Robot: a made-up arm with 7 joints.
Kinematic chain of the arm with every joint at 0, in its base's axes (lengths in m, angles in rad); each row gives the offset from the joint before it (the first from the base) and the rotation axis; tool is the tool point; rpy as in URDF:
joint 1: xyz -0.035 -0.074 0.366 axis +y
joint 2: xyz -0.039 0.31 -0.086 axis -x
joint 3: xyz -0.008 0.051 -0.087 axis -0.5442 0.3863 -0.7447
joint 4: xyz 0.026 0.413 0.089 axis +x
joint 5: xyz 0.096 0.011 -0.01 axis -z
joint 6: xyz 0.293 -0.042 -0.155 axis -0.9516 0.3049 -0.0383
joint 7: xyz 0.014 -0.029 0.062 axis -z
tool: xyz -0.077 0.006 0.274 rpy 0 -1.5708 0
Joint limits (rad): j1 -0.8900..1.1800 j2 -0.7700..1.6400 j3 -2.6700..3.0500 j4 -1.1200..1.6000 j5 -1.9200..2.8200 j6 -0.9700..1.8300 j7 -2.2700..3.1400
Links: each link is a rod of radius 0.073 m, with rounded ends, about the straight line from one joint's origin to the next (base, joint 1, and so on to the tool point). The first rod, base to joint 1, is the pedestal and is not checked.
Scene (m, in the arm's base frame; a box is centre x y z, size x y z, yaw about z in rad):
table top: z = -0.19
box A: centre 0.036 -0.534 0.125 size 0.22 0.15 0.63 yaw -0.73
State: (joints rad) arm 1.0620 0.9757 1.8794 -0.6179 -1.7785 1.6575 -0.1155
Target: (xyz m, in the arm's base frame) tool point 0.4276 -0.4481 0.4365
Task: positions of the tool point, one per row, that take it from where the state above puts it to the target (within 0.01 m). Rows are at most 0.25 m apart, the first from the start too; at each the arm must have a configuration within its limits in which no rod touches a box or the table.
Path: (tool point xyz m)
1: -0.6542 -0.2116 0.0867
2: -0.7035 -0.1646 0.1327
3: -0.7530 -0.1137 0.1851
4: -0.8006 -0.0579 0.2433
5: -0.8435 0.0033 0.3066
6: -0.8790 0.0694 0.3747
7: -0.8211 -0.1120 0.3515
8: -0.7167 -0.2835 0.3514
9: -0.5676 -0.4290 0.3803
10: -0.3816 -0.5299 0.4406
11: -0.1736 -0.5688 0.5286
12: 0.0360 -0.5340 0.6344
13: 0.2523 -0.5172 0.5680
14: 0.4276 -0.4481 0.4365

